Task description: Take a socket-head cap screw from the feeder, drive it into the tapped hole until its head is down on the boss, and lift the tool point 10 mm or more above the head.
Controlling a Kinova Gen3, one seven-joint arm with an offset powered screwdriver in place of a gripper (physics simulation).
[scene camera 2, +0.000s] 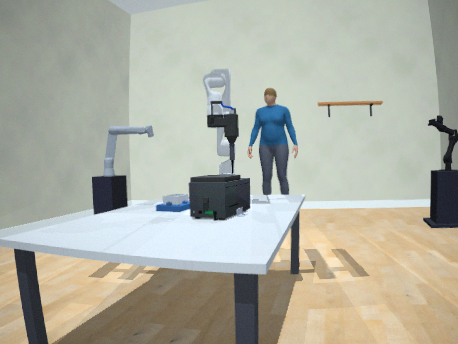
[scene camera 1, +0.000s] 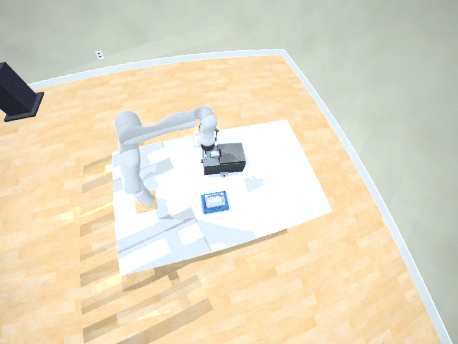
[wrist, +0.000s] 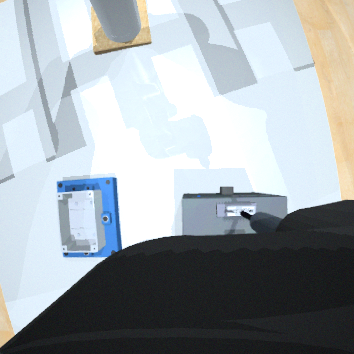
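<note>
My gripper, a black powered screwdriver (scene camera 2: 232, 172) (wrist: 244, 214), points down at the feeder, its thin bit over the pale pick-up plate (wrist: 228, 209) in the wrist view. Whether the tip touches the plate or carries a screw is too small to tell. The dark box-shaped feeder (scene camera 1: 233, 152) (scene camera 2: 220, 198) (wrist: 200, 215) stands on the table. A light grey open housing (scene camera 1: 215, 200) (scene camera 2: 175, 199) (wrist: 79, 220) sits on a blue base (scene camera 2: 172, 207) (wrist: 114, 197). A small boss with a dark hole (wrist: 105, 218) shows at the housing's side. The tool body hides part of the feeder in the wrist view.
The white table (scene camera 1: 285, 150) (scene camera 2: 150, 245) carries the arm's base on a wooden plate (scene camera 1: 140, 206) (wrist: 145, 30). A person (scene camera 2: 272, 130) stands behind the table. Other arms stand on dark pedestals (scene camera 2: 110, 195) (scene camera 2: 444, 197). A wooden wall shelf (scene camera 2: 350, 103) hangs at the back.
</note>
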